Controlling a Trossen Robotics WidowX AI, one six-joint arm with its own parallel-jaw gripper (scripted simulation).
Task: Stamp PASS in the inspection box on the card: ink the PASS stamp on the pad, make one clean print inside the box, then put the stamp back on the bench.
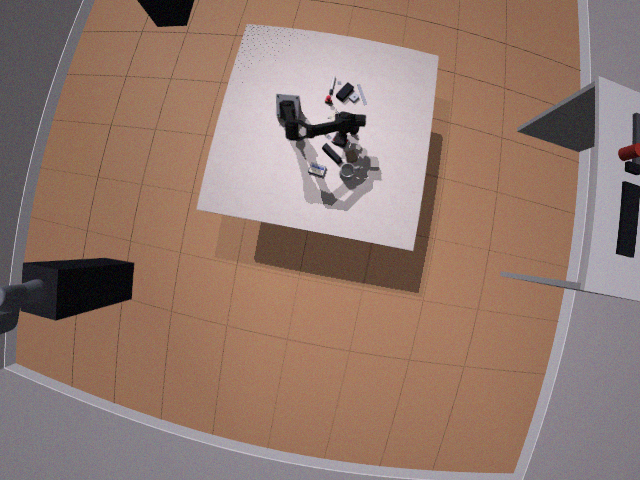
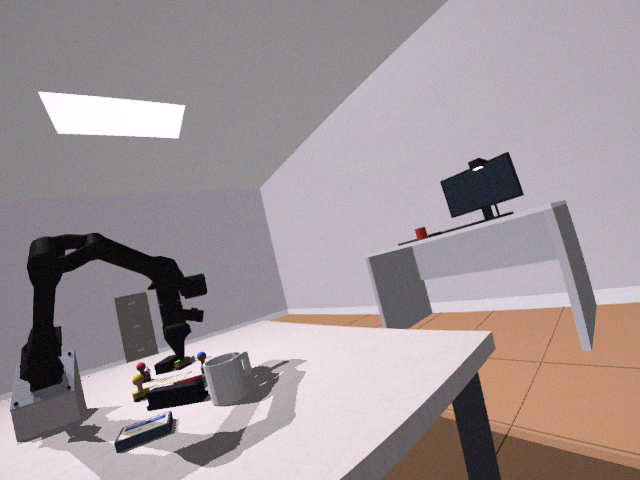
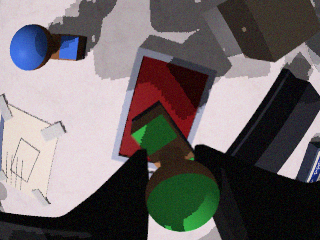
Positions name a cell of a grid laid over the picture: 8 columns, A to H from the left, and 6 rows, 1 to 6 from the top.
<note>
I see my gripper (image 2: C5), a green-knobbed stamp (image 3: E5), a blue-knobbed stamp (image 3: A2) and a black box (image 2: C5).
My gripper shows as well in image 3 (image 3: E4). Image 1 does not show the green-knobbed stamp, which is hidden by my gripper.
</note>
